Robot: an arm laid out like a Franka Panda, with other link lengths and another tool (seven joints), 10 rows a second.
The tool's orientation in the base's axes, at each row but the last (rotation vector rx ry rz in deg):
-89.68 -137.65 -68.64
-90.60 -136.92 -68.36
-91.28 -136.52 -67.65
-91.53 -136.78 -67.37
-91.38 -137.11 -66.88
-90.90 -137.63 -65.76
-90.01 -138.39 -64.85
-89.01 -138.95 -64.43
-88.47 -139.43 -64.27
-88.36 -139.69 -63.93
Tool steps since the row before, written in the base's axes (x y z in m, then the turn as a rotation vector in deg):
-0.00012 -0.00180 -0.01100 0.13 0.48 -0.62
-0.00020 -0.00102 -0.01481 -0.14 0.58 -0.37
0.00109 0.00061 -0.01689 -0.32 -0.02 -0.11
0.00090 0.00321 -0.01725 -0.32 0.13 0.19
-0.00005 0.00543 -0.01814 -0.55 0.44 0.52
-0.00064 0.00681 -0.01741 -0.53 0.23 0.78
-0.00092 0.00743 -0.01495 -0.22 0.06 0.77
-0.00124 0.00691 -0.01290 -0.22 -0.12 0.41
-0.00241 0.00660 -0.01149 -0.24 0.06 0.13
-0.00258 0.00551 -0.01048 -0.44 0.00 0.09
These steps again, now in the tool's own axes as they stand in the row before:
-0.00588 -0.00681 0.00658 0.05 -0.16 0.78
-0.00692 -0.00883 0.00973 0.36 -0.22 0.56
-0.00719 -0.00853 0.01274 0.09 -0.32 -0.05
-0.00515 -0.00840 0.01455 0.33 -0.13 -0.17
-0.00329 -0.00918 0.01623 0.82 -0.07 -0.31
-0.00157 -0.00875 0.01646 0.75 0.05 -0.61
0.00012 -0.00730 0.01504 0.47 0.26 -0.60
0.00072 -0.00644 0.01318 0.18 0.02 -0.44
0.00167 -0.00663 0.01160 0.22 -0.11 -0.14
0.00136 -0.00644 0.01018 0.26 -0.30 -0.21

